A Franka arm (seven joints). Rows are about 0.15 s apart.
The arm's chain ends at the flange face. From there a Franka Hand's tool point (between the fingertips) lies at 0.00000 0.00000 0.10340 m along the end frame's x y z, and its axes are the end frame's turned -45 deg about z.
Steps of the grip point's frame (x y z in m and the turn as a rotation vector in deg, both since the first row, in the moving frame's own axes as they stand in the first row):
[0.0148 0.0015 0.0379 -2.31 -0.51 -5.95]
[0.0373 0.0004 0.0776 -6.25 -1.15 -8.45]
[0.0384 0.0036 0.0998 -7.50 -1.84 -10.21]
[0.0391 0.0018 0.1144 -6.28 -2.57 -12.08]
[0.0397 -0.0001 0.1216 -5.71 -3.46 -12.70]
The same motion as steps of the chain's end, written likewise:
[0.0090 -0.0129 0.0380 -1.99 1.27 -5.95]
[0.0195 -0.0350 0.0782 -5.23 3.61 -8.45]
[0.0215 -0.0358 0.1007 -6.60 4.00 -10.21]
[0.0230 -0.0371 0.1151 -6.26 2.62 -12.08]
[0.0239 -0.0394 0.1223 -6.48 1.59 -12.70]

